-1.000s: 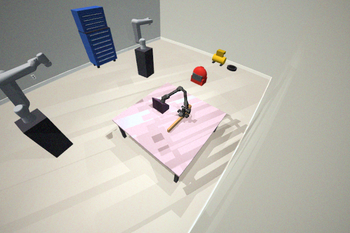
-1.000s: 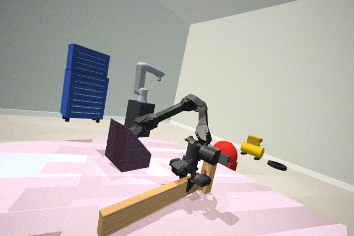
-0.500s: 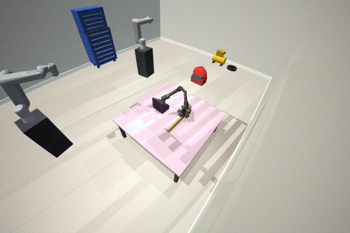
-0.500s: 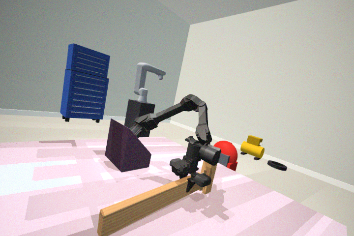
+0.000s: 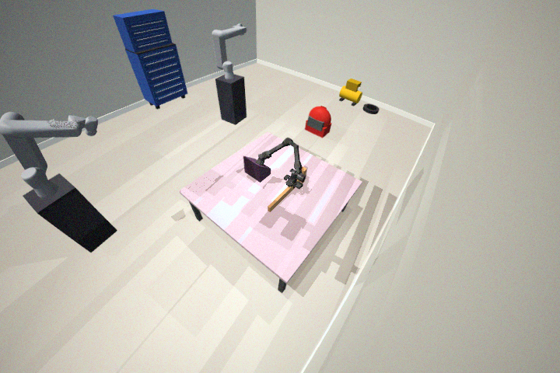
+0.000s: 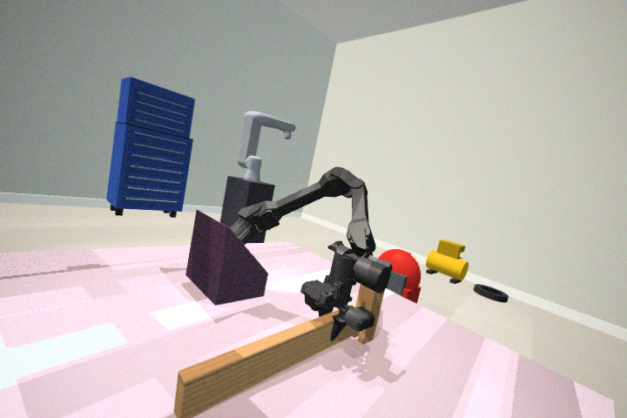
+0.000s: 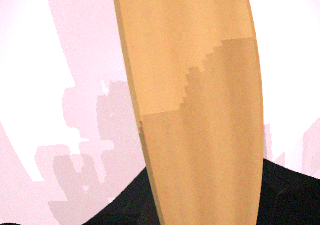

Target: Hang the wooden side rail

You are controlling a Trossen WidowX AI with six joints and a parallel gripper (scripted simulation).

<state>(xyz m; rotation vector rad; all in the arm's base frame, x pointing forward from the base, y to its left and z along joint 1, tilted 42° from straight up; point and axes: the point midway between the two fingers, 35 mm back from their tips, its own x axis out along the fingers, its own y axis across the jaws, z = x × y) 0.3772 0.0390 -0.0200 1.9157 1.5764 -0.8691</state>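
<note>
Now: gripper tip 20 mm short of the headboard post, 150 mm to the right of it and 40 mm below it.
</note>
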